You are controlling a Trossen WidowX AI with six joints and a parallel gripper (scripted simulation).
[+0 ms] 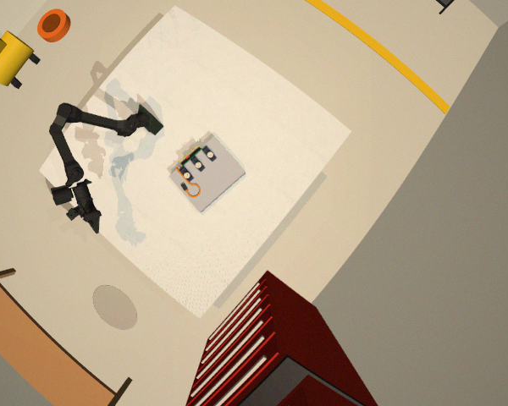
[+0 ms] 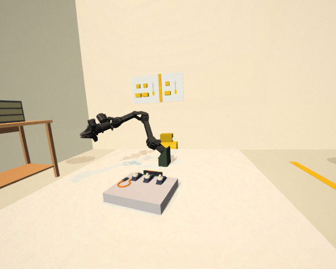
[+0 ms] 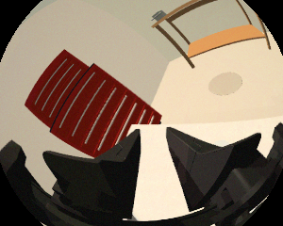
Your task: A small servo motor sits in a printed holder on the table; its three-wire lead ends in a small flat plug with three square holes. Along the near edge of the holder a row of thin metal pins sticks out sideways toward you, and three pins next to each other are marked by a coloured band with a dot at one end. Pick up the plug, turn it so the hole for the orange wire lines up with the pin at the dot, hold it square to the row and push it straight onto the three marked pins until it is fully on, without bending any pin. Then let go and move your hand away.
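Now: the red band 490 mm to the left of my gripper tip and 200 mm below it. The rest, counted from my gripper tip: holder (160 mm ahead, 480 mm to the left, 250 mm below).
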